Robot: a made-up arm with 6 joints. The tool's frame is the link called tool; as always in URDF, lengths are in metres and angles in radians. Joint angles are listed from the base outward. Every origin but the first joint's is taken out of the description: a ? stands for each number. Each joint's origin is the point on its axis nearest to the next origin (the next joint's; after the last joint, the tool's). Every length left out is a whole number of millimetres.
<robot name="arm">
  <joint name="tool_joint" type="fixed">
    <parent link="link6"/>
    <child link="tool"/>
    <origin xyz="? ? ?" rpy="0 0 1.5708"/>
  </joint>
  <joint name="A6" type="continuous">
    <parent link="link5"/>
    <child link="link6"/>
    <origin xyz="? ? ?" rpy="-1.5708 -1.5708 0"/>
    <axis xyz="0 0 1"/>
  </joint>
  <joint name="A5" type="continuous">
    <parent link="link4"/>
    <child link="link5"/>
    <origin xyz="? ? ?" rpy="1.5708 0 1.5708"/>
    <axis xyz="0 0 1"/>
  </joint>
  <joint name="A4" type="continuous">
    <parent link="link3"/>
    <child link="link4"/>
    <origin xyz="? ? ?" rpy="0 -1.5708 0"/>
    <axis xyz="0 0 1"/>
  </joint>
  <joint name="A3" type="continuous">
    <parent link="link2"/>
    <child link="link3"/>
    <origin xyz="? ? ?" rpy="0 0 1.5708"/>
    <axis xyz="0 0 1"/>
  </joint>
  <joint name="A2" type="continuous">
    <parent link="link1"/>
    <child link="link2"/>
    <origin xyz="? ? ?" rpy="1.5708 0 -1.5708"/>
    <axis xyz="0 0 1"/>
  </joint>
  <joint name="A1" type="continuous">
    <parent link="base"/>
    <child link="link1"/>
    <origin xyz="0 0 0.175" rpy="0 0 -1.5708"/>
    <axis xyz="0 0 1"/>
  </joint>
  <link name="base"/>
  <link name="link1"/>
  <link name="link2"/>
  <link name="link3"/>
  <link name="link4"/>
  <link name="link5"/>
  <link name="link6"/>
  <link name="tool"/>
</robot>
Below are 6 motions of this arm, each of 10 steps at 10 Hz.
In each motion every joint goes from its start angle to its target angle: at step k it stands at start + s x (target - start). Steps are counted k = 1, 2, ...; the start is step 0. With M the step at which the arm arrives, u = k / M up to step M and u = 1 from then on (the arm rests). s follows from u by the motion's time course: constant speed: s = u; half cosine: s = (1 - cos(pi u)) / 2; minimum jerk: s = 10 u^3 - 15 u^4 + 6 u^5.
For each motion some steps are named. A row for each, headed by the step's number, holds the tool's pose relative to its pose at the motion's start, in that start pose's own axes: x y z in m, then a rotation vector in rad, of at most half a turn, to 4 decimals.
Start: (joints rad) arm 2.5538 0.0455 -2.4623 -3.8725 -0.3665 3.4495
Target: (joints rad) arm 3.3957 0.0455 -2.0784 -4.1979 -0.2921 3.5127
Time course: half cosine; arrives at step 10
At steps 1, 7, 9, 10:
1: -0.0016 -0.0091 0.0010 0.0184 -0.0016 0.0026
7: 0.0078 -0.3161 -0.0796 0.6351 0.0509 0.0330
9: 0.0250 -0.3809 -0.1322 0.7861 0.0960 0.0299
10: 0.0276 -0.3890 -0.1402 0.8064 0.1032 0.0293

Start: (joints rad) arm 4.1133 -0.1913 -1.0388 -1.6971 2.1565 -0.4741
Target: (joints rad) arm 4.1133 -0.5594 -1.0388 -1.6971 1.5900 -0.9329
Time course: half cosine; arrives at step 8
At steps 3, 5, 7, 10:
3: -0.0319 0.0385 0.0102 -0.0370 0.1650 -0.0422
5: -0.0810 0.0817 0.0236 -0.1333 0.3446 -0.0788
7: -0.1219 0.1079 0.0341 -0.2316 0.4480 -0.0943
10: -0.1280 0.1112 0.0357 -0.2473 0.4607 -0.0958

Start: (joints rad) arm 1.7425 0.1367 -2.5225 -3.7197 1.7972 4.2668
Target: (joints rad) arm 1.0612 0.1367 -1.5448 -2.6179 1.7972 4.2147
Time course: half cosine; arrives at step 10
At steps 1, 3, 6, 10:
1: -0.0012 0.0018 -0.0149 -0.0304 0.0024 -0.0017
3: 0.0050 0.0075 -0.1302 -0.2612 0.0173 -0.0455
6: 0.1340 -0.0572 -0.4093 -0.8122 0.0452 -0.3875
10: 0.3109 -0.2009 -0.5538 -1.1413 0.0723 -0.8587

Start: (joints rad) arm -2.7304 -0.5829 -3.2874 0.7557 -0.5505 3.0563
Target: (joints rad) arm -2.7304 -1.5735 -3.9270 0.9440 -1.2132 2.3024
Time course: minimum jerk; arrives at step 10
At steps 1, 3, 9, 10:
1: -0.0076 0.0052 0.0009 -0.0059 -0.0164 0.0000
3: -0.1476 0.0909 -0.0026 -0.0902 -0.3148 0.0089
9: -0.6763 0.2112 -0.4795 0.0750 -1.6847 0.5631
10: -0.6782 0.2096 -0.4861 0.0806 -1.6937 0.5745

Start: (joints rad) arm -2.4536 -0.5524 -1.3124 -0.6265 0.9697 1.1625
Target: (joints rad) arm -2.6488 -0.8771 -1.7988 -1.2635 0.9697 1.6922
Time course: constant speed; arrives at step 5
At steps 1, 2, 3, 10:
1: 0.0720 0.0201 -0.0750 0.0292 0.2147 0.1339
2: 0.1311 0.0500 -0.1593 0.0638 0.4315 0.2724
3: 0.1747 0.0882 -0.2509 0.1049 0.6506 0.4130
10: 0.2078 0.1830 -0.4460 0.2103 1.0953 0.6914

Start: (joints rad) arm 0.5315 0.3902 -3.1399 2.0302 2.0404 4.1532
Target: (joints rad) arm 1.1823 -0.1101 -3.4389 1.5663 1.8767 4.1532
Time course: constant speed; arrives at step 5
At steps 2, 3, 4, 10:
2: 0.1653 0.0717 0.1032 0.1164 0.0112 -0.2784
3: 0.2669 0.0845 0.1242 0.1277 -0.0006 -0.4378
4: 0.3729 0.0800 0.1231 0.1044 -0.0224 -0.6032
10: 0.4769 0.0575 0.1003 0.0454 -0.0532 -0.7685

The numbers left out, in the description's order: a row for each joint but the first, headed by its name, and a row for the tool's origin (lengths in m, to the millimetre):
tool: 0 0 0
A6: 0.078 0.099 0
A5: 0 0 0
A4: -0.481 0.109 0
A3: -0.033 0.178 0
A2: 0 0 0

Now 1 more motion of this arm.
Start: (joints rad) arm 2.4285 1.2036 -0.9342 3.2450 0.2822 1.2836
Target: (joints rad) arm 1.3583 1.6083 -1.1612 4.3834 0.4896 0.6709
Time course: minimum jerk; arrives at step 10
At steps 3, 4, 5, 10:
3: -0.0023 -0.0101 0.0118 0.0252 -0.0582 0.2501
4: -0.0034 -0.0189 0.0230 0.0683 -0.1170 0.4828
5: -0.0033 -0.0291 0.0361 0.1464 -0.1846 0.7522
10: 0.0119 -0.0563 0.0690 0.5223 -0.2895 1.4467

